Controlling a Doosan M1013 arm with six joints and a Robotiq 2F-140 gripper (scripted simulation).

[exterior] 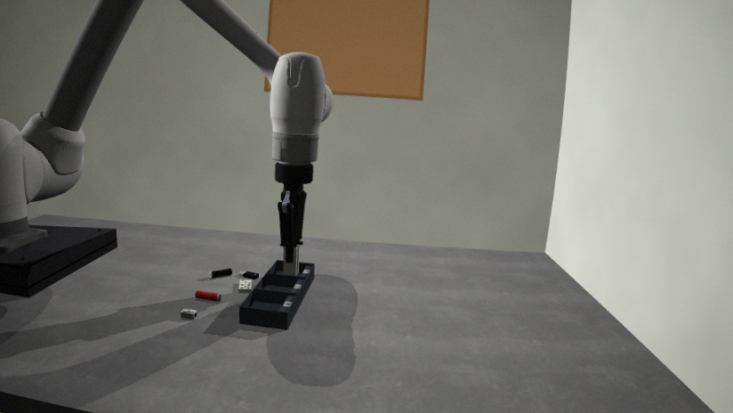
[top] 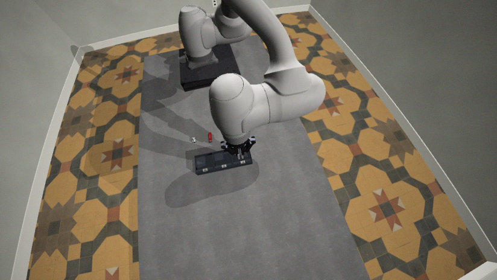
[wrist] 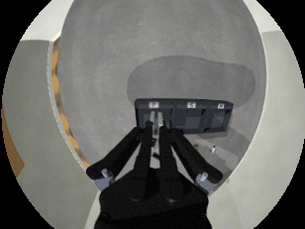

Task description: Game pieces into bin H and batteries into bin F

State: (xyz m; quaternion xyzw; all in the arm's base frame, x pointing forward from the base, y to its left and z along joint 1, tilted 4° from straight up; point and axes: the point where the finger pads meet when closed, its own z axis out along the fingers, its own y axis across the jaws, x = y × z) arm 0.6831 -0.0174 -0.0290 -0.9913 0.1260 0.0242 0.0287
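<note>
Right now the white domino is 90 mm behind my hand, 40 mm below it and 30 mm to the right of it. Round my hand: black three-compartment bin: 80 mm to the right, 30 mm below, 20 mm behind; black battery: 150 mm behind, 40 mm below, 30 mm to the left; red battery: 160 mm behind, 100 mm to the right, 40 mm below.
</note>
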